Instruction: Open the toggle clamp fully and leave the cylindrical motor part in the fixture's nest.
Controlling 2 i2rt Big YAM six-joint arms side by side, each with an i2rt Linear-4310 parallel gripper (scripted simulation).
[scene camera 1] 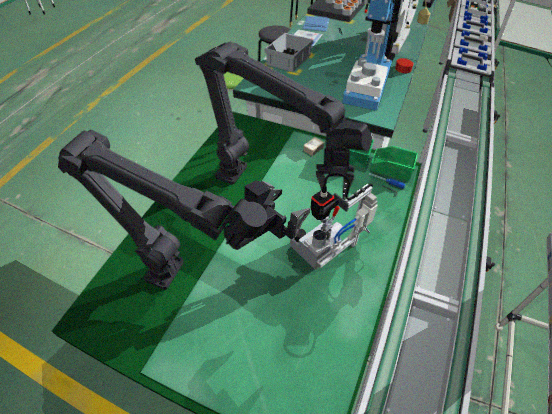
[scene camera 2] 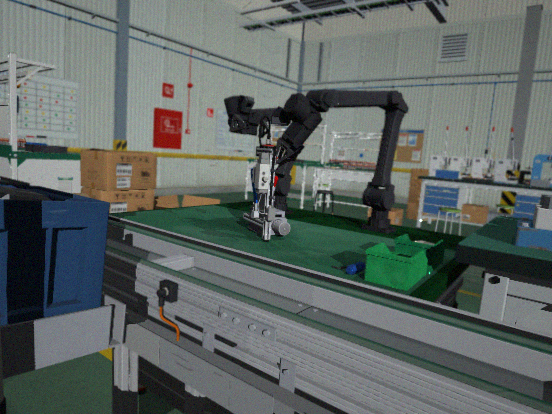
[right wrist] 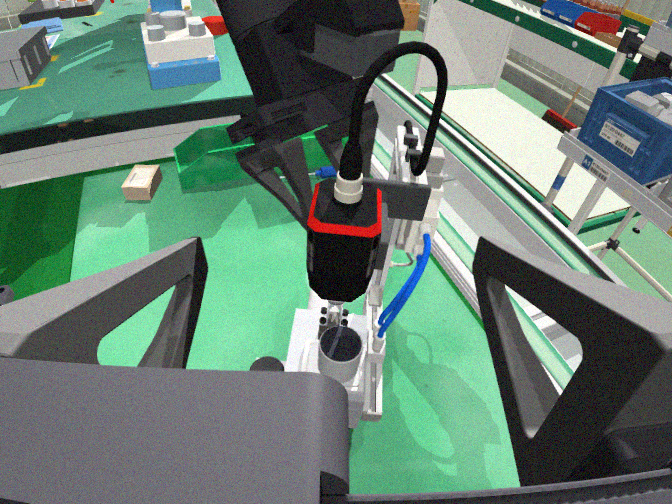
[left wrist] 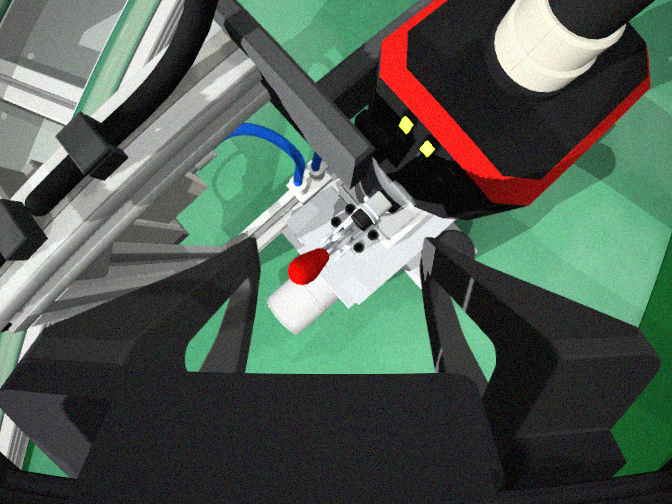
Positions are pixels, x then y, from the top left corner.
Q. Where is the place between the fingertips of the right gripper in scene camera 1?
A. At 295, 200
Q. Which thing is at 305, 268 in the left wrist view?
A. A red handle.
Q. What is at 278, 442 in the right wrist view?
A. The right gripper.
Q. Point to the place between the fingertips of the left gripper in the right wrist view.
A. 339, 216
